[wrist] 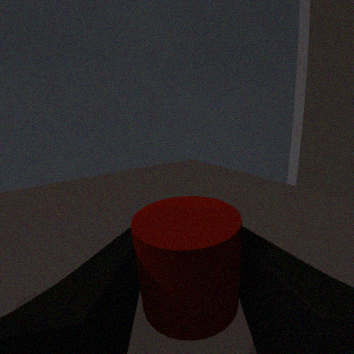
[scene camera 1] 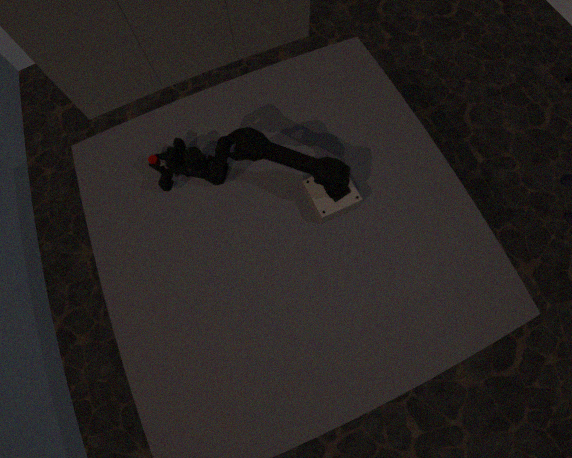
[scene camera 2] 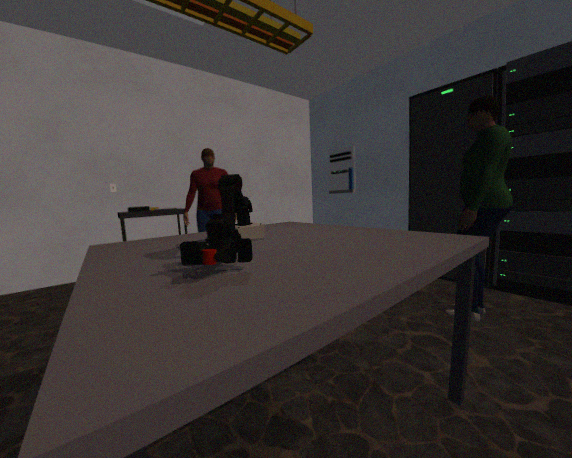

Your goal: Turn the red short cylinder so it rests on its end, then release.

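The red short cylinder (scene camera 1: 152, 159) (scene camera 2: 209, 257) (wrist: 187, 280) is between the fingers of my gripper (scene camera 1: 154, 161) (scene camera 2: 210, 255) (wrist: 185, 236), which is shut on it. In the wrist view its round end faces up and its side is gripped from left and right, so it stands about upright. In the scene camera 2 view it is low over the table (scene camera 1: 300, 300) (scene camera 2: 300, 280) (wrist: 60, 225), with shadows beneath. Whether its lower end touches the table cannot be told for certain. The gripper reaches out nearly level, towards the table's left part in the scene camera 1 view.
The arm's pale base plate (scene camera 1: 332, 205) (scene camera 2: 254, 231) is on the table. A table corner (wrist: 191, 162) shows beyond the cylinder. A person in red (scene camera 2: 207, 187) stands behind the table, and a person in green (scene camera 2: 487, 170) stands by dark server cabinets (scene camera 2: 450, 165) at the right.
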